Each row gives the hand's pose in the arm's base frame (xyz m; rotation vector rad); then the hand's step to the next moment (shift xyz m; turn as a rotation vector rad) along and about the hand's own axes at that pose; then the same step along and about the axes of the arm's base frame.
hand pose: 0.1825 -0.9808 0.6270 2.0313 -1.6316 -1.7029
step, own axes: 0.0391 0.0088 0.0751 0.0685 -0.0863 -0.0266
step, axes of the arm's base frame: -0.0664 0.0103 -0.0522 0.0669 -0.0238 -0.0883
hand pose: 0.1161 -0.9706 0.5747 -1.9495 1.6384 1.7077
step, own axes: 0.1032 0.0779 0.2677 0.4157 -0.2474 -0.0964
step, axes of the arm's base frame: -0.2543 0.0730 -0.1357 0.1637 -0.2209 -0.4095
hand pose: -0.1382 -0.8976 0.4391 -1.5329 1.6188 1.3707
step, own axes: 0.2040 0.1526 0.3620 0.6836 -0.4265 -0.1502
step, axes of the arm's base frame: -0.2842 0.2174 -0.2606 0.2854 -0.3528 -0.6825
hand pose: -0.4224 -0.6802 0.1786 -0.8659 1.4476 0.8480
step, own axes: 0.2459 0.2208 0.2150 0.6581 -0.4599 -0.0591
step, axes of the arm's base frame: -0.1064 0.2838 -0.2522 0.3577 -0.2865 -0.6619
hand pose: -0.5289 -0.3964 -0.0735 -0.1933 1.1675 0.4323
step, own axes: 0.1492 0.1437 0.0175 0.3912 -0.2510 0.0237
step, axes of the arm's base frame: 0.0018 0.1700 -0.1196 0.2529 -0.1285 -0.3690
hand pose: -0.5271 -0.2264 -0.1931 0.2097 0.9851 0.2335
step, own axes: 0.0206 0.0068 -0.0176 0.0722 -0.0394 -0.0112
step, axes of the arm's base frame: -0.0045 0.0137 -0.0239 0.0329 -0.0160 -0.0745
